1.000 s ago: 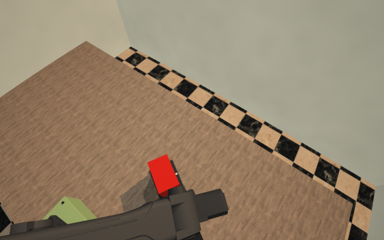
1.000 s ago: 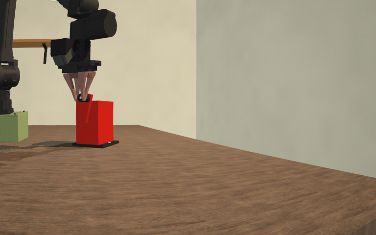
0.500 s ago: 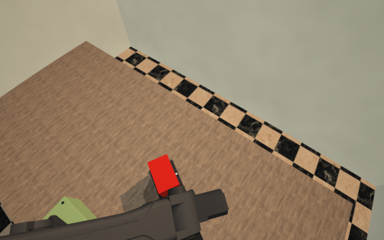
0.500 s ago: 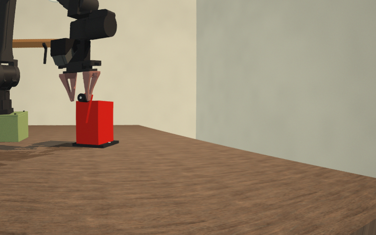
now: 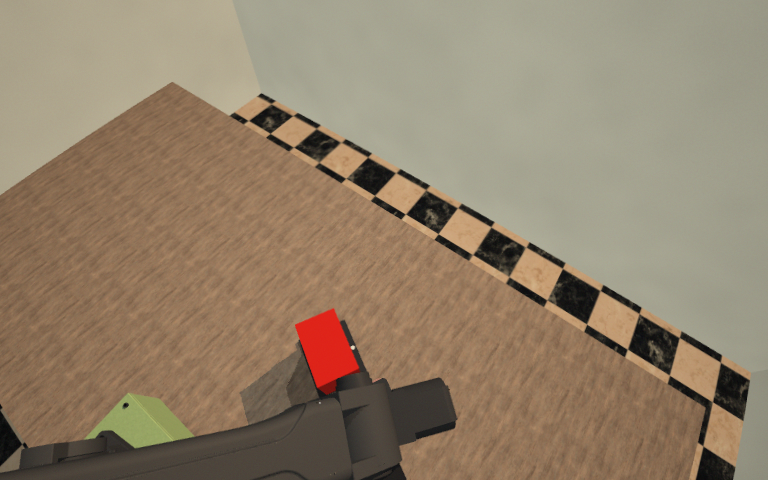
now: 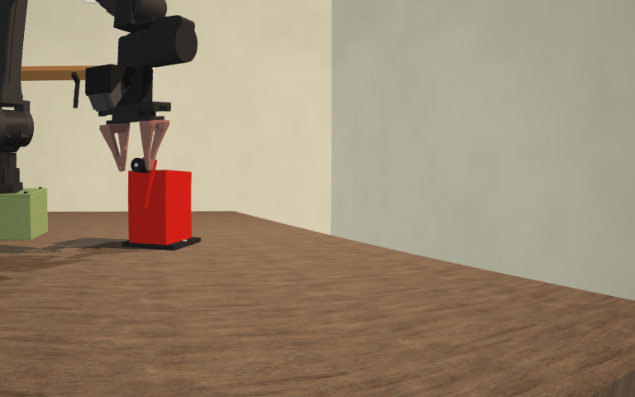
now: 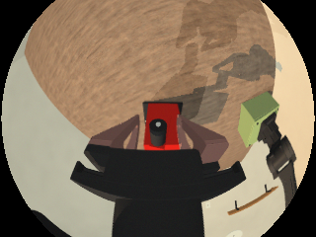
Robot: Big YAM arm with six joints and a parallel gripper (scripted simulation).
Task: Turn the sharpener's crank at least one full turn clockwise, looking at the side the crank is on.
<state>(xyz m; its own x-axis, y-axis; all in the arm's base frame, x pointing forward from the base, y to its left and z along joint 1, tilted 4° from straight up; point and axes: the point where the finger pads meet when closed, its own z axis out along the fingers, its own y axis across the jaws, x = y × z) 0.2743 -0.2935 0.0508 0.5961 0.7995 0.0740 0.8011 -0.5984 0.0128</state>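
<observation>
My gripper is now 10 mm short of the black knob and 20 mm to the right of it. Round my hand: crank: 10 mm ahead, 20 mm to the left, 10 mm below.
</observation>
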